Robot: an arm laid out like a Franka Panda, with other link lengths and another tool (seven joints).
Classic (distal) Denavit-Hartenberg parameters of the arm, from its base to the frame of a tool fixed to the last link. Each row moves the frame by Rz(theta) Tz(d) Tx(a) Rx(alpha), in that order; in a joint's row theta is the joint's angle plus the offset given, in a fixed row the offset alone. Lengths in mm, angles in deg.
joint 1: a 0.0  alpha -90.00  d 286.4  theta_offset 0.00
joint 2: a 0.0  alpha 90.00  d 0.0  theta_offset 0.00
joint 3: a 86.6  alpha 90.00  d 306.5  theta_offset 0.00
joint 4: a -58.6  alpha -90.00  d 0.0  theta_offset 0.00
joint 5: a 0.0  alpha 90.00  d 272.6  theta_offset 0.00
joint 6: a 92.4  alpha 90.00  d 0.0  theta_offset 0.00
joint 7: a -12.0  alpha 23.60  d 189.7  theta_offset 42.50
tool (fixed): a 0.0  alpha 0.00  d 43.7  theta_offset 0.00
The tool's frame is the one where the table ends.
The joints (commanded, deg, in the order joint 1, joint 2, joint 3, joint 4, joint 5, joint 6, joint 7), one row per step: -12.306, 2.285, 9.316, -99.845, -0.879, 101.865, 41.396; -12.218, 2.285, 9.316, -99.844, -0.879, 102.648, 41.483; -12.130, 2.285, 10.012, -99.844, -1.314, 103.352, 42.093; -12.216, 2.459, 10.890, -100.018, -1.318, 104.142, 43.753; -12.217, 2.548, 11.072, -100.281, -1.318, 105.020, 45.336; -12.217, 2.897, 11.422, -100.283, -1.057, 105.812, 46.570; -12.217, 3.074, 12.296, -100.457, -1.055, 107.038, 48.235; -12.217, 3.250, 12.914, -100.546, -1.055, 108.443, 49.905; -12.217, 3.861, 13.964, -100.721, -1.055, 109.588, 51.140; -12.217, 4.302, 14.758, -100.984, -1.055, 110.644, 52.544; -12.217, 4.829, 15.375, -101.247, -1.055, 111.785, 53.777; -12.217, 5.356, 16.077, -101.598, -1.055, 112.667, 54.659; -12.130, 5.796, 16.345, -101.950, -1.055, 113.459, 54.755; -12.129, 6.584, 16.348, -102.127, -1.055, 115.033, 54.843; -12.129, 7.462, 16.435, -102.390, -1.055, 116.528, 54.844
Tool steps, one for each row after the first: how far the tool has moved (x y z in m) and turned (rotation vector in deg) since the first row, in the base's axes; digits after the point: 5 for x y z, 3 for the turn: 0.00318, 0.00058, 0.00150, -0.038, -0.784, 0.008; 0.00619, 0.00545, 0.00284, -0.452, -1.483, 0.283; 0.00931, 0.01164, 0.00184, -0.369, -1.959, -0.574; 0.01219, 0.01270, 0.00110, -0.318, -2.506, -1.963; 0.01601, 0.01611, -0.00015, 0.057, -2.968, -2.906; 0.02058, 0.02320, -0.00015, 0.233, -3.864, -3.689; 0.02609, 0.02815, 0.00090, 0.441, -5.019, -4.733; 0.03043, 0.03703, -0.00290, 0.774, -5.394, -4.922; 0.03382, 0.04372, -0.00604, 1.073, -5.753, -5.535; 0.03755, 0.04895, -0.00976, 1.390, -6.105, -6.158; 0.03967, 0.05506, -0.01468, 1.680, -6.107, -6.349; 0.04136, 0.05833, -0.01916, 1.857, -6.107, -6.098; 0.04723, 0.05859, -0.02369, 2.169, -6.713, -6.202; 0.05231, 0.05959, -0.02984, 2.486, -7.068, -6.143
